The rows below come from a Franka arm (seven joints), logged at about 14 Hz.
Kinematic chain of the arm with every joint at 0, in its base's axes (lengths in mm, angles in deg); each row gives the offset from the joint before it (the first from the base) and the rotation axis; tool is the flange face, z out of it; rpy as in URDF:
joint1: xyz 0 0 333 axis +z
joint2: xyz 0 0 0 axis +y
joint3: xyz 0 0 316 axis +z
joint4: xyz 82.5 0 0 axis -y
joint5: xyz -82.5 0 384 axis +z
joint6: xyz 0 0 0 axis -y
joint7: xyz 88 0 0 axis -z
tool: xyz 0 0 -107 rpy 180 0 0
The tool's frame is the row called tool.
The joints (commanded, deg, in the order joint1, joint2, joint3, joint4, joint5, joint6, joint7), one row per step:
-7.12, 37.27, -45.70, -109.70, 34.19, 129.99, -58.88
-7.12, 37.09, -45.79, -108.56, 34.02, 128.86, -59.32
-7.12, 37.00, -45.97, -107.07, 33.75, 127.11, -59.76
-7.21, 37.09, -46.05, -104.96, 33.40, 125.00, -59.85
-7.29, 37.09, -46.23, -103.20, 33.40, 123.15, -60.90
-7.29, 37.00, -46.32, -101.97, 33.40, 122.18, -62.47
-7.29, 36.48, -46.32, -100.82, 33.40, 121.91, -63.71
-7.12, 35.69, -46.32, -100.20, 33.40, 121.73, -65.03
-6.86, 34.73, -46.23, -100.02, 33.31, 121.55, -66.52
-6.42, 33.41, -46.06, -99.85, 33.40, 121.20, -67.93
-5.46, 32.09, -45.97, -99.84, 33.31, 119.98, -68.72
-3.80, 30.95, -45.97, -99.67, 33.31, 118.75, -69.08
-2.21, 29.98, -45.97, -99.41, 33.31, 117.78, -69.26
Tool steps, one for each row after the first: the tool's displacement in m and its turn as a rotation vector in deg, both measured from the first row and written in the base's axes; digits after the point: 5 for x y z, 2 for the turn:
0.00603, -0.00115, 0.00733, 0.21, -0.40, 0.96
0.01287, -0.00237, 0.01577, 0.71, -0.62, 2.06
0.02267, -0.00387, 0.02596, 1.16, -0.83, 3.12
0.03003, -0.00540, 0.03566, 1.63, -1.26, 4.73
0.03608, -0.00623, 0.04363, 1.66, -1.78, 6.78
0.04298, -0.00749, 0.05557, 1.03, -2.90, 8.55
0.04828, -0.00673, 0.06654, 0.60, -3.99, 10.33
0.05232, -0.00406, 0.07566, 0.46, -4.95, 12.30
0.05823, 0.00101, 0.08740, 0.49, -6.36, 14.33
0.06590, 0.01151, 0.09703, 1.40, -7.24, 16.27
0.07886, 0.02730, 0.10659, 2.29, -8.06, 18.45
0.09125, 0.04235, 0.11572, 2.92, -8.82, 20.41

